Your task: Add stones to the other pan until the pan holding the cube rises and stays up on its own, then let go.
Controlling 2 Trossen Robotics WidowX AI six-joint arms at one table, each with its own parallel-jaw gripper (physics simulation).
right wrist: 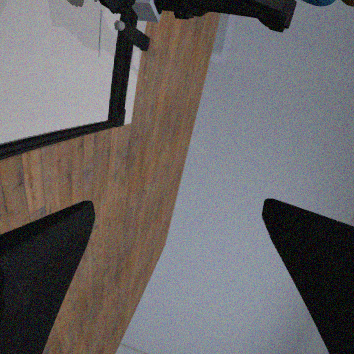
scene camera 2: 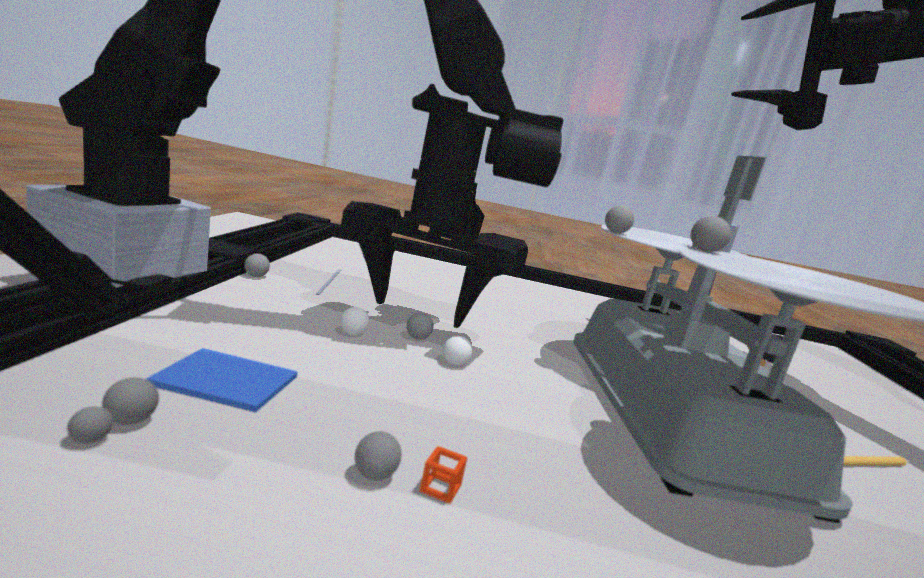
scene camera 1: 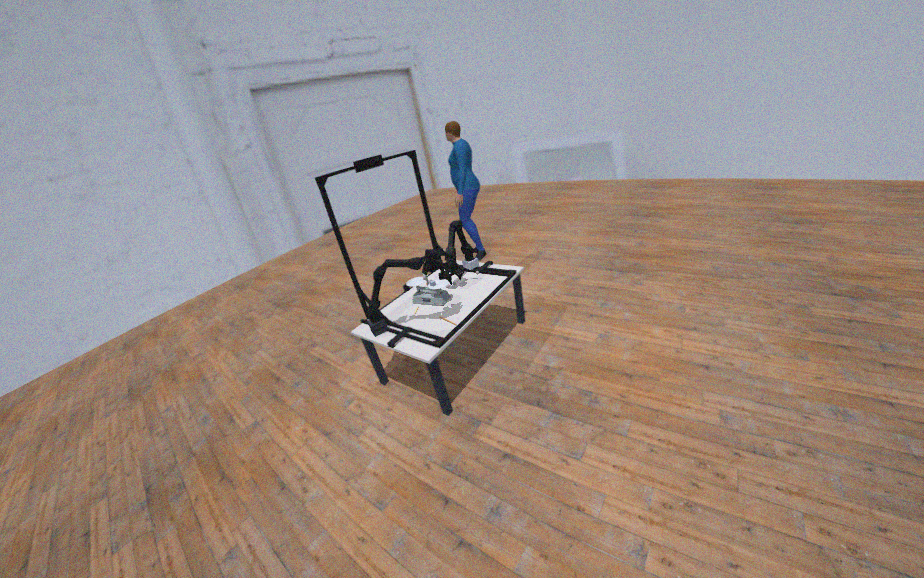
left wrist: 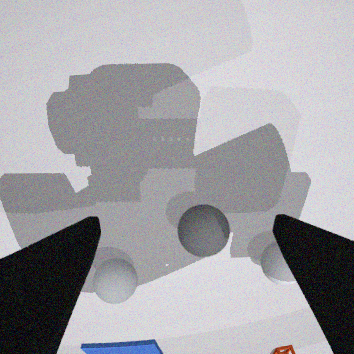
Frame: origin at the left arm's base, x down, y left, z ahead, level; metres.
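Seen in the pictures: left gripper, fingertip midpoint: (scene camera 2: 417, 315) (scene camera 1: 455, 282) (left wrist: 188, 224); right gripper, fingertip midpoint: (right wrist: 179, 208) (scene camera 2: 736, 57) (scene camera 1: 450, 261); left arm's base at its link origin: (scene camera 2: 126, 197) (scene camera 1: 469, 259); right arm's base at its link origin: (scene camera 1: 375, 320).
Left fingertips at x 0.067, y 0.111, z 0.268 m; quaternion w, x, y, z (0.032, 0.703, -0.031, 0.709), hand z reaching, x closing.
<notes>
Pixels of each thing's middle, then the offset from my left fingertips to it.
- dark grey stone at the middle of its body: (left wrist: 202, 229) (scene camera 2: 420, 326) dx +0.007, dy -0.009, dz +0.009 m
- pale stone at the middle of its body: (left wrist: 115, 279) (scene camera 2: 354, 321) dx +0.007, dy -0.050, dz -0.044 m
- white stone at the middle of its body: (left wrist: 282, 262) (scene camera 2: 457, 350) dx +0.007, dy -0.038, dz +0.063 m
- balance at the middle of its body: (scene camera 2: 711, 293) (scene camera 1: 428, 286) dx -0.096, dy +0.022, dz +0.262 m
- orange open-frame cube at the middle of its body: (scene camera 2: 443, 473) dx +0.011, dy -0.216, dz +0.126 m
- blue tile at the middle of its body: (scene camera 2: 227, 377) dx +0.018, dy -0.197, dz -0.058 m
- yellow stick at the middle of its body: (scene camera 2: 863, 460) dx +0.017, dy +0.044, dz +0.414 m
My left gripper (scene camera 2: 419, 313) (left wrist: 188, 224) is open, low over a dark grey stone (scene camera 2: 419, 325) (left wrist: 203, 230) that lies between and below its fingertips. A pale stone (scene camera 2: 355, 321) (left wrist: 115, 281) lies to one side, and a white stone (scene camera 2: 457, 351) (left wrist: 280, 262), partly hidden by a finger in the left wrist view, to the other. The balance (scene camera 1: 430, 297) (scene camera 2: 756, 436) stands at the right in scene camera 2. One grey stone (scene camera 2: 618, 219) is on its far pan (scene camera 2: 657, 238), another grey stone (scene camera 2: 710, 233) on its near pan (scene camera 2: 817, 279). No cube shows on either. My right gripper (scene camera 2: 738, 55) (right wrist: 179, 208) is open and empty, high above the balance.
An orange open-frame cube (scene camera 2: 444, 475) lies beside a grey stone (scene camera 2: 378, 455). Two grey stones (scene camera 2: 130, 400) (scene camera 2: 89, 424) lie near a blue tile (scene camera 2: 224, 378) (left wrist: 122, 348). Another stone (scene camera 2: 256, 265) lies by the black rail. A yellow stick (scene camera 2: 875, 461) lies behind the balance. A person (scene camera 1: 463, 163) stands beyond the table.
</notes>
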